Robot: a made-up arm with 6 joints.
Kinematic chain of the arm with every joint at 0, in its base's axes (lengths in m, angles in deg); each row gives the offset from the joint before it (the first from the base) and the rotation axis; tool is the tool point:
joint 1: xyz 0 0 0.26 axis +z
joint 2: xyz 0 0 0 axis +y
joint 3: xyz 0 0 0.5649 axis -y
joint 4: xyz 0 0 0 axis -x
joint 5: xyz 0.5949 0 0 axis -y
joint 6: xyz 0 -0.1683 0 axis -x
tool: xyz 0 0 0
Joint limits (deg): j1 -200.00..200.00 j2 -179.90..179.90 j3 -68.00..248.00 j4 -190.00..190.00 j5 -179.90..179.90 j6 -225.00..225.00
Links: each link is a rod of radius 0.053 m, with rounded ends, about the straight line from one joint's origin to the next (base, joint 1, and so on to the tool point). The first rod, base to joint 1, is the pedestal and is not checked.
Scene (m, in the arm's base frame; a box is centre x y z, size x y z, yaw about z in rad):
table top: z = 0
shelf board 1: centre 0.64 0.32 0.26 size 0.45 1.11 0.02 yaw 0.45
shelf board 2: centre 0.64 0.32 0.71 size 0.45 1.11 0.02 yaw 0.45
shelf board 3: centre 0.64 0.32 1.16 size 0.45 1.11 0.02 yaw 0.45
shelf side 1: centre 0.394 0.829 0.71 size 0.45 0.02 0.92 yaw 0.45
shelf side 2: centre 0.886 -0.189 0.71 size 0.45 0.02 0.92 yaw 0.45
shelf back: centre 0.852 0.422 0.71 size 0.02 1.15 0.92 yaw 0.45
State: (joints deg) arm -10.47 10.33 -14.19 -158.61 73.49 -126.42
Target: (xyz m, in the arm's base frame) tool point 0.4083 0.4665 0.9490
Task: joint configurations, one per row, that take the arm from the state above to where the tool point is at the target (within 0.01 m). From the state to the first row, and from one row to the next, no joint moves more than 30 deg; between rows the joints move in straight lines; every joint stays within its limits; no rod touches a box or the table.
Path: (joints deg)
1: -37.30 3.83 -8.75 -158.14 68.43 -119.21
2: -64.13 -2.66 -3.30 -157.67 63.37 -112.00
3: -90.96 -9.16 2.14 -157.20 58.31 -104.79
4: -117.79 -15.65 7.58 -156.73 53.26 -97.58
5: -144.62 -22.15 13.03 -156.26 48.20 -90.37
6: -115.48 -18.54 12.46 -154.97 50.07 -92.90
7: -86.34 -14.93 11.89 -153.68 51.94 -95.43
8: -57.20 -11.32 11.32 -152.39 53.81 -97.96
9: -28.06 -7.71 10.76 -151.10 55.68 -100.49
10: 1.08 -4.10 10.19 -149.82 57.55 -103.03
11: 30.22 -0.49 9.62 -148.53 59.42 -105.56
12: 33.33 1.51 16.55 -169.32 73.49 -126.42

